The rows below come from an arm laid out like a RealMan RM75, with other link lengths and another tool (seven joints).
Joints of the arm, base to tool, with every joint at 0 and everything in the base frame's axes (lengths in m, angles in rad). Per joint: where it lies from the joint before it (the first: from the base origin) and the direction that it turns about. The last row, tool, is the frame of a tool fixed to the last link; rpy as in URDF.
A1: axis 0 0 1 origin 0 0 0.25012
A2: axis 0 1 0 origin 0 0 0
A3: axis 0 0 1 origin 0 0 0.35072
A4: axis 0 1 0 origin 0 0 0
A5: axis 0 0 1 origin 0 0 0.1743
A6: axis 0 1 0 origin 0 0 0
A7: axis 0 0 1 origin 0 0 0.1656
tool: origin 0.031 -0.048 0.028 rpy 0 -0.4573 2.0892
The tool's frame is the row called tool.
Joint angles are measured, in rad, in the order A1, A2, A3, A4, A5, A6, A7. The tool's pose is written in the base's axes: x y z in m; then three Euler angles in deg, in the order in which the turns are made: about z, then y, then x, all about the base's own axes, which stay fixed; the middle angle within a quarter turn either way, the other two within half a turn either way. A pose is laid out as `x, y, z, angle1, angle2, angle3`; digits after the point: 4 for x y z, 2 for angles.
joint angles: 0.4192, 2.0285, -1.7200, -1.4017, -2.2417, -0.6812, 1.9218
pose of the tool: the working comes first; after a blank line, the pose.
Where each joint sits with the arm in this pose, in the base's axes (m; each line is computed from the numbers above, not from the rounded line before):
A1: 0.0000 0.0000 0.2501
A2: 0.0000 0.0000 0.2501
A3: 0.2874 0.1281 0.0951
A4: 0.2874 0.1281 0.0951
A5: 0.2319 0.2894 0.0593
A6: 0.2319 0.2894 0.0593
A7: 0.2208 0.3966 -0.0665
the tool: 0.2456 0.4543 -0.0563

0.2456, 0.4543, -0.0563, 114.10, 7.14, -115.72
